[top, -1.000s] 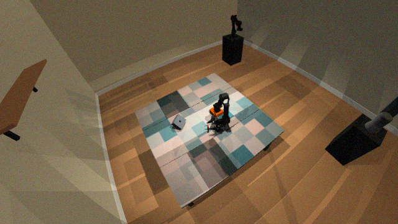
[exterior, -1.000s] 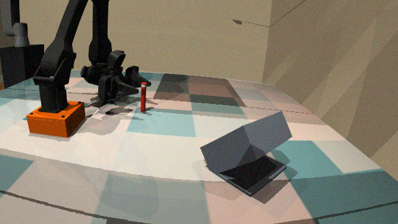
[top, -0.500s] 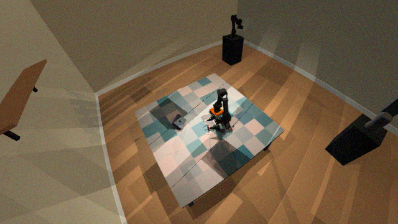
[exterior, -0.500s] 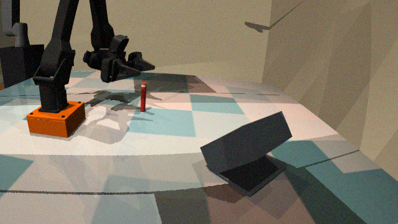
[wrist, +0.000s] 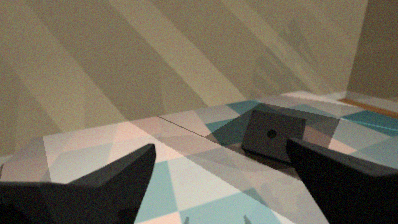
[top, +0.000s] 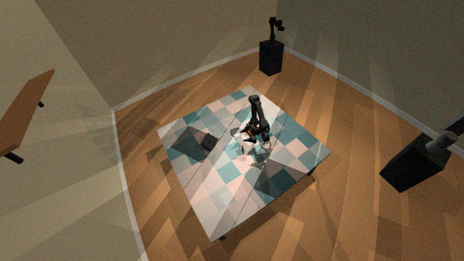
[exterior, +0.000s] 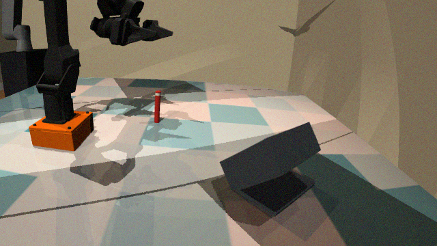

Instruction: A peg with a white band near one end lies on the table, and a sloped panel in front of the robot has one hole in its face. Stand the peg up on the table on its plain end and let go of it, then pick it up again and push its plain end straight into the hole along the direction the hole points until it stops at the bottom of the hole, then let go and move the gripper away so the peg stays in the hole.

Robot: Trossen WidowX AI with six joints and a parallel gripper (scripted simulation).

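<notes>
The red peg is 170 mm below my gripper tip. Also, from my gripper tip: flat dark plate: 240 mm ahead, 250 mm to the right, 220 mm below; grey sloped panel: 230 mm ahead, 230 mm to the right, 170 mm below.
</notes>
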